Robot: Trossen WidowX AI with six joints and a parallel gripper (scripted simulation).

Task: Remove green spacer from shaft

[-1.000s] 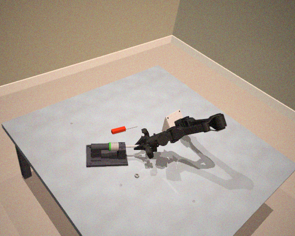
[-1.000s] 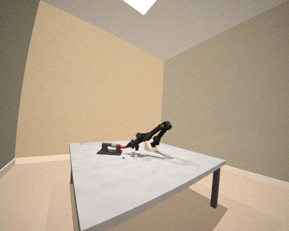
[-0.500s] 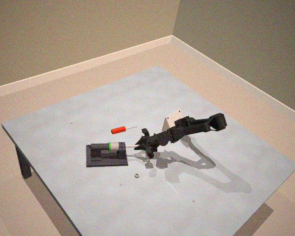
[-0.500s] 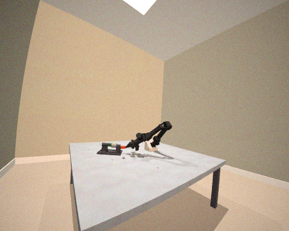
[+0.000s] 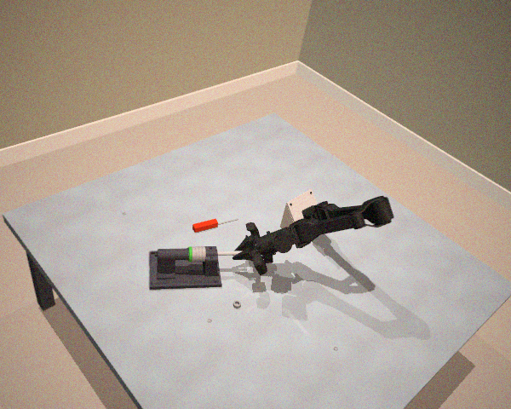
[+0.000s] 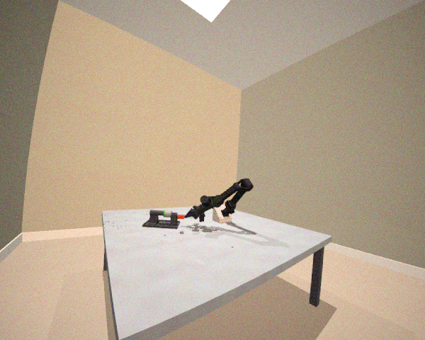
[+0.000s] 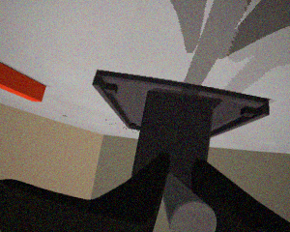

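Right now my gripper tip is 4 cm short of the thin grey shaft, 3 cm to the left of it and 2 cm below it. Round my gripper tip: green spacer: 12 cm ahead, 7 cm to the right, 2 cm above.
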